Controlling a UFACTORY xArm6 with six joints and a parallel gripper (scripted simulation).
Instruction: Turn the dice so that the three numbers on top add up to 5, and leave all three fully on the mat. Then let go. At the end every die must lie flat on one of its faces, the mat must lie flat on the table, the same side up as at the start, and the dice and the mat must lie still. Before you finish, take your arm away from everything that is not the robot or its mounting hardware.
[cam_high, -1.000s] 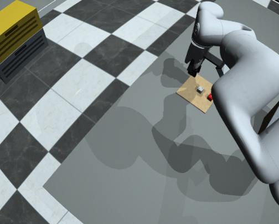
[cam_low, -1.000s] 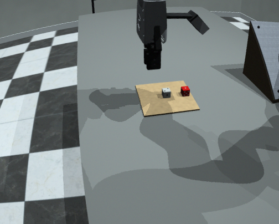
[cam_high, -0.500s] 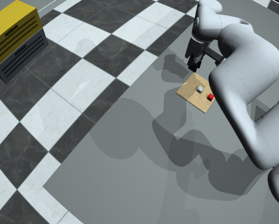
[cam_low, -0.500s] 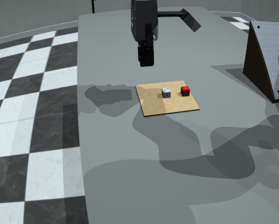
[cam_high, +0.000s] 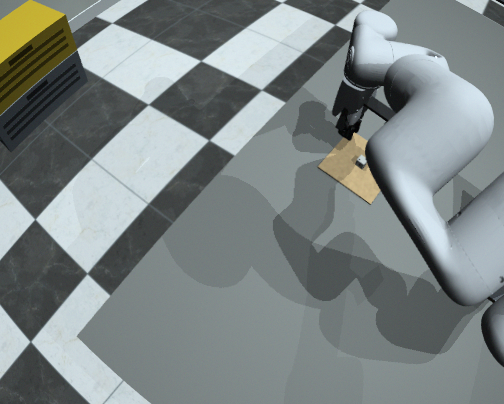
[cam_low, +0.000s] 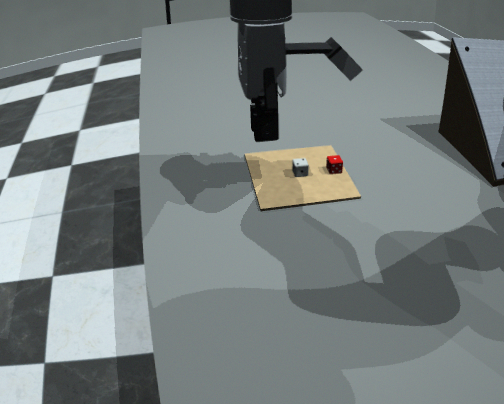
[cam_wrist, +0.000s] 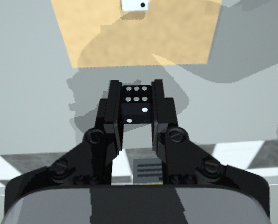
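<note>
Right now the white die is 50 mm behind my hand and 80 mm below it. The rest, counted from my hand: red die: 100 mm behind, 10 mm to the right, 80 mm below; then tan mat: 50 mm behind, 90 mm below; then black die: 10 mm below.
</note>
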